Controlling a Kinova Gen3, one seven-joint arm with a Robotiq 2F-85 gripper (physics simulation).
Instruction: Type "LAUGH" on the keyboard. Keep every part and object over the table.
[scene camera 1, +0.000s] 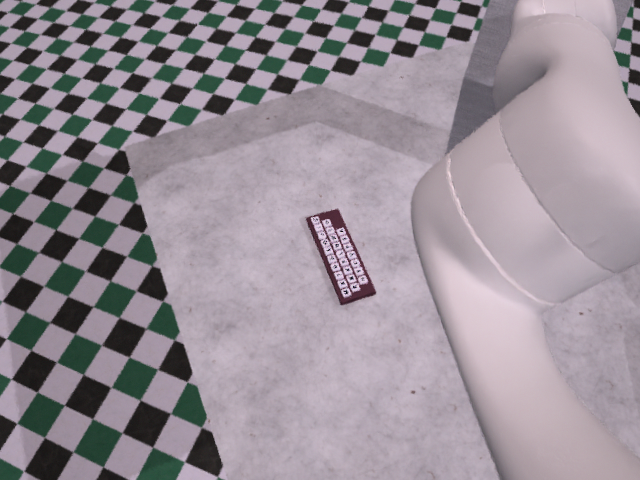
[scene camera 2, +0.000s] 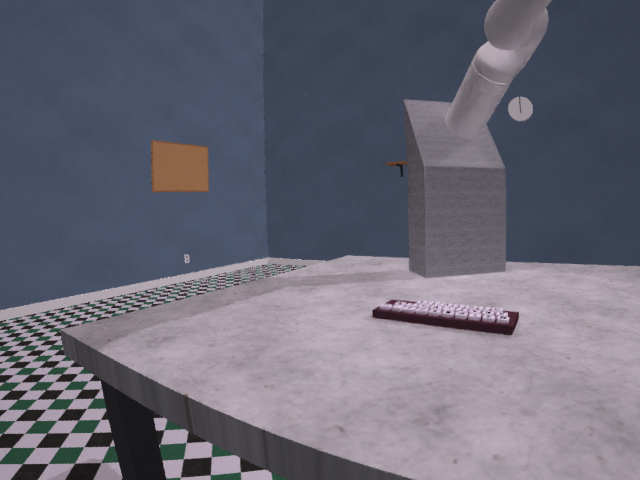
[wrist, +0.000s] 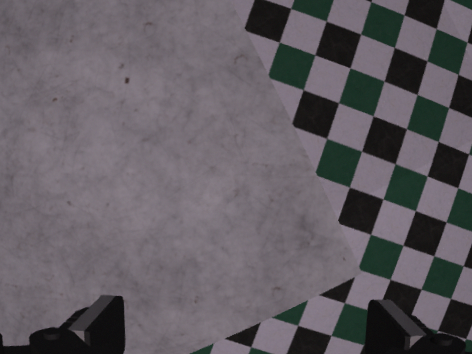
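Where they show: gripper, fingertip midpoint: (wrist: 245, 326); arm's base, origin of the base link: (scene camera 2: 462, 125).
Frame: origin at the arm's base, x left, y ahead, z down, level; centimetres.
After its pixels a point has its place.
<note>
A dark maroon keyboard (scene camera 1: 330, 212) @(x 12.0, y 37.5, z 33.2 cm) (scene camera 2: 444, 320) @(x 23.0, y 38.4, z 33.4 cm) with several rows of white keys lies flat on the grey table (scene camera 1: 248, 335) @(x 36.9, y 51.0, z 34.4 cm) (scene camera 2: 310, 372) @(x 22.8, y 58.2, z 34.4 cm) (wrist: 175, 175) @(x 82.0, y 20.8, z 34.4 cm). The letters on the keys are too small to read surely. The keyboard does not show in the wrist view. My gripper (wrist: 245, 326) @(x 89.1, y 25.0, z -0.6 cm) is open and empty, its two black fingers wide apart at the bottom of the wrist view, high above the table near a corner. The gripper does not show in either scene view.
The white arm (scene camera 1: 480, 289) @(x 62.0, y 30.0, z -29.8 cm) (scene camera 2: 478, 85) @(x 11.0, y 9.6, z -5.2 cm) covers the right side of scene view 1. A grey pedestal (scene camera 2: 460, 222) @(x 3.5, y 7.5, z 22.8 cm) stands on the table behind the keyboard and bears the arm. Beyond the table's edges lies a checkered floor (scene camera 1: 77, 258) (wrist: 385, 140).
</note>
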